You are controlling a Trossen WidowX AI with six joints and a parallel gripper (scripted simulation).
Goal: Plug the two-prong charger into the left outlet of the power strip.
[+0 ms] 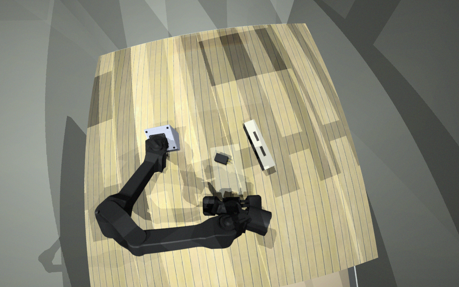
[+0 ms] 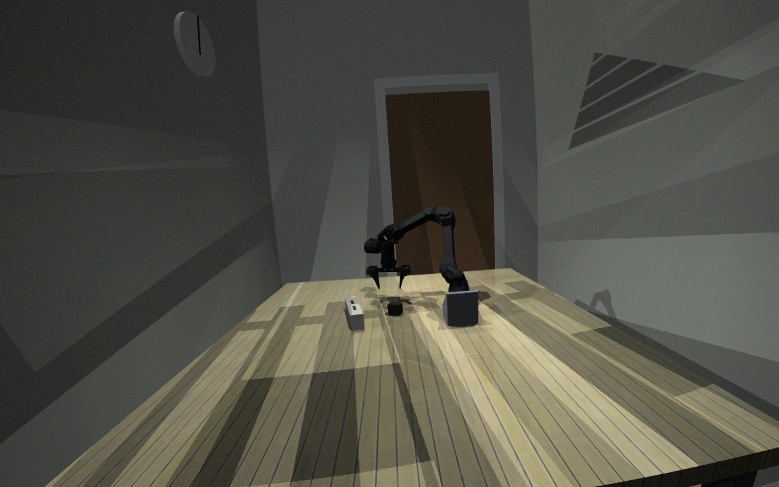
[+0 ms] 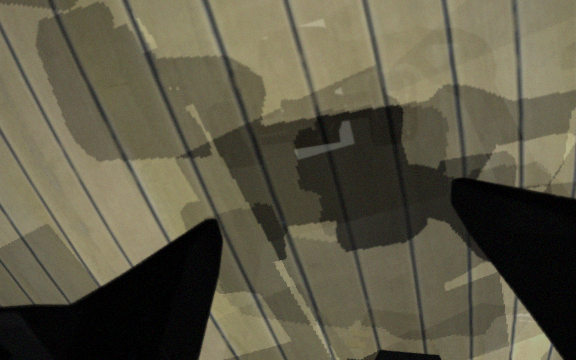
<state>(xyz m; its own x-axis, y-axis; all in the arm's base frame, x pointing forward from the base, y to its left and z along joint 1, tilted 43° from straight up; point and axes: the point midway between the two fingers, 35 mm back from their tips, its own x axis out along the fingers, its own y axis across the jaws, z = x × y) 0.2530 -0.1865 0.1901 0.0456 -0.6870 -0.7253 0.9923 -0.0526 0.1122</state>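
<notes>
Right now my gripper tip is 17 cm to the right of the two-prong charger, 3 cm above it and 1 cm past it.
</notes>
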